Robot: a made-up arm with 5 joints. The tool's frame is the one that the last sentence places.
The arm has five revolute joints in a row. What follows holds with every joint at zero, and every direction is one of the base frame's.
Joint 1 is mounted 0.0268 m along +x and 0.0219 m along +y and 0.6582 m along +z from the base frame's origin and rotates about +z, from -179.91 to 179.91 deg.
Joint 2 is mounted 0.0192 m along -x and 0.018 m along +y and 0.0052 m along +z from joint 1 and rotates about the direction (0, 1, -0.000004), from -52.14 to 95.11 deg.
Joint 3 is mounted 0.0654 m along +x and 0.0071 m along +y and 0.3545 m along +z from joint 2 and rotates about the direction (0, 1, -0.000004), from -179.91 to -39.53 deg.
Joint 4 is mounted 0.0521 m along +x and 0.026 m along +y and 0.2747 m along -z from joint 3 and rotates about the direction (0, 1, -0.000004), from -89.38 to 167.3 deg.
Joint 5 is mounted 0.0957 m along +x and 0.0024 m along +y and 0.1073 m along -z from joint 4 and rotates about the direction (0, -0.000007, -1), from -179.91 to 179.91 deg.
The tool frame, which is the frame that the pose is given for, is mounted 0.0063 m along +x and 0.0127 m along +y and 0.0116 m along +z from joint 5; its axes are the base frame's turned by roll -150.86, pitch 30.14 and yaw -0.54 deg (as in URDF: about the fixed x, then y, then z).
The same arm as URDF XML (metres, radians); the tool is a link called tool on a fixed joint. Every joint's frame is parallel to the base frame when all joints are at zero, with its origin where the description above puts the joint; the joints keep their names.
<robot name="arm">
<joint name="joint 1" type="revolute"><parent link="base_link"/><child link="link1"/><origin xyz="0.0268 0.0219 0.6582"/><axis xyz="0 0 1"/><limit lower="-3.14" upper="3.14"/></joint>
<joint name="joint 2" type="revolute"><parent link="link1"/><child link="link2"/><origin xyz="-0.0192 0.018 0.0052"/><axis xyz="0 1 0"/><limit lower="-0.91" upper="1.66"/></joint>
<joint name="joint 3" type="revolute"><parent link="link2"/><child link="link3"/><origin xyz="0.0654 0.0071 0.3545"/><axis xyz="0 1 0"/><limit lower="-3.14" upper="-0.6899"/></joint>
<joint name="joint 4" type="revolute"><parent link="link3"/><child link="link4"/><origin xyz="0.0521 0.026 -0.2747"/><axis xyz="0 1 0"/><limit lower="-1.56" upper="2.9199"/></joint>
<joint name="joint 5" type="revolute"><parent link="link4"/><child link="link5"/><origin xyz="0.0957 0.0024 -0.1073"/><axis xyz="0 0 -1"/><limit lower="-3.14" upper="3.14"/></joint>
<joint name="tool_joint" type="fixed"><parent link="link5"/><child link="tool"/><origin xyz="0.0063 0.0127 0.0116" rpy="-2.633 0.526 -0.0094"/></joint>
<link name="base_link"/>
<link name="link1"/>
<link name="link2"/>
<link name="link3"/>
<link name="link4"/>
<link name="link5"/>
<link name="tool"/>
</robot>

